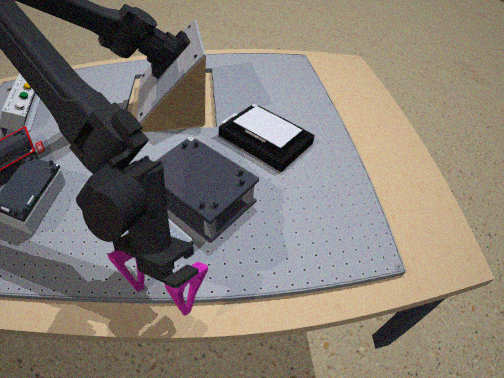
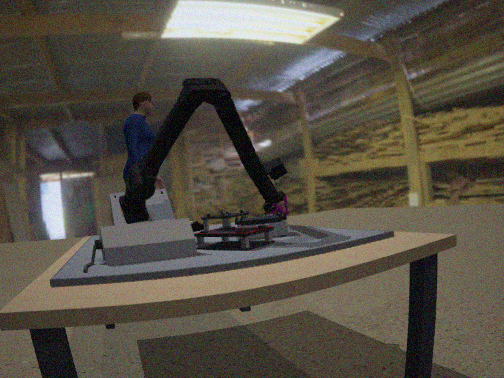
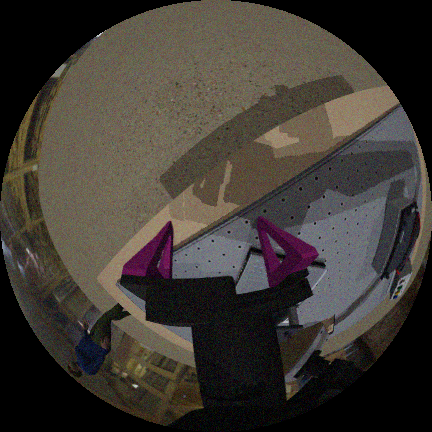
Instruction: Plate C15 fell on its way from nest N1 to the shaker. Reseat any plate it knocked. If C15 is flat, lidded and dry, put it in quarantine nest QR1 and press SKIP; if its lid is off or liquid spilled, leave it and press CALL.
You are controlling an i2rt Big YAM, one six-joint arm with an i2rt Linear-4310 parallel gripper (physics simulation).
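Seen in the pictures: gripper, fingertip midpoint: [image 1: 162,301] [image 3: 215,222]; arm's base, link origin: [image 1: 171,55] [image 2: 133,209] [image 3: 306,363].
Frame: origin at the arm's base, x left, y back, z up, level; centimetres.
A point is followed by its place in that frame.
A pale plate with a dark edge [image 1: 180,232] {x -5.1, y -44.2, z -9.5 cm} [image 3: 249,272] {x -8.7, y -48.2, z -9.5 cm} lies on the grey perforated board [image 1: 325,220] {x 20.0, y -47.0, z -11.1 cm} [image 3: 345,215] {x -23.9, y -44.3, z -11.1 cm}, beside the dark two-level stand [image 1: 210,175] {x 1.8, y -37.1, z -5.2 cm}. The arm and a finger hide much of it; its label, lid and any liquid cannot be made out. My gripper [image 1: 163,301] {x -10.5, y -56.1, z -9.4 cm} [image 2: 280,206] [image 3: 215,222] {x -10.5, y -56.1, z -9.4 cm} is open and empty, with its magenta fingers over the board's front edge, and the plate is behind the fingertips. The button box [image 1: 19,102] {x -42.6, y 0.6, z -3.9 cm} [image 3: 398,287] stands at the far left. A grey device with a dark top [image 1: 30,185] {x -33.8, y -30.1, z -5.6 cm} stands in front of the red-outlined platform [image 1: 17,145] {x -40.9, y -13.9, z -7.1 cm} [image 2: 235,231] {x -51.3, y -12.7, z -6.8 cm}.
A black block with a white top [image 1: 270,125] {x 17.2, y -24.2, z -7.4 cm} sits right of the arm's base. The slanted base mount [image 1: 180,102] {x 0.1, y -14.4, z -5.1 cm} stands at the back. The wooden table rim [image 1: 430,200] {x 47.7, y -48.5, z -12.4 cm} surrounds the board. A person in blue [image 2: 137,135] [image 3: 91,355] stands beyond the table.
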